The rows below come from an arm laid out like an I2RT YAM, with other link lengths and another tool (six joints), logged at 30 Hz.
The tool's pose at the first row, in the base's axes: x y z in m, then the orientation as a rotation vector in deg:
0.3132, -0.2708, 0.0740, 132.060, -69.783, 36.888
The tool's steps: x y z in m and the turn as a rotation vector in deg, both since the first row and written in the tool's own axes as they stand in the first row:
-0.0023, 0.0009, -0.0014, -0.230, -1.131, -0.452
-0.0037, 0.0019, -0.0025, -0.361, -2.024, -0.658
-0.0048, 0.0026, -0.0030, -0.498, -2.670, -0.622
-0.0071, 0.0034, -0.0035, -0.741, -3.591, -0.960
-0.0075, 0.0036, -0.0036, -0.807, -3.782, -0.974
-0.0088, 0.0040, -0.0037, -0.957, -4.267, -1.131
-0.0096, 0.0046, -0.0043, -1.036, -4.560, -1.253
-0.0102, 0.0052, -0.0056, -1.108, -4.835, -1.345
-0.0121, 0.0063, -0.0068, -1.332, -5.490, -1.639
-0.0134, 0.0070, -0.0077, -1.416, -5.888, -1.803
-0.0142, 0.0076, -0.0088, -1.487, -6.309, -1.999
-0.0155, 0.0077, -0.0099, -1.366, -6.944, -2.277
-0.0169, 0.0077, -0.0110, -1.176, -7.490, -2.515
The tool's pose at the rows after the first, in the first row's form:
0.3110, -0.2690, 0.0739, 132.744, -69.750, 35.334
0.3093, -0.2680, 0.0741, 133.248, -69.902, 34.194
0.3080, -0.2673, 0.0740, 133.488, -70.240, 33.399
0.3061, -0.2660, 0.0732, 133.963, -70.241, 32.091
0.3057, -0.2658, 0.0730, 134.022, -70.311, 31.828
0.3047, -0.2651, 0.0724, 134.240, -70.336, 31.128
0.3037, -0.2645, 0.0725, 134.392, -70.316, 30.704
0.3026, -0.2637, 0.0733, 134.526, -70.325, 30.315
0.3005, -0.2624, 0.0733, 134.832, -70.254, 29.323
0.2991, -0.2614, 0.0734, 135.053, -70.225, 28.763
0.2980, -0.2605, 0.0739, 135.310, -70.165, 28.174
0.2971, -0.2591, 0.0740, 135.881, -70.084, 27.456
0.2961, -0.2576, 0.0740, 136.442, -70.009, 26.897

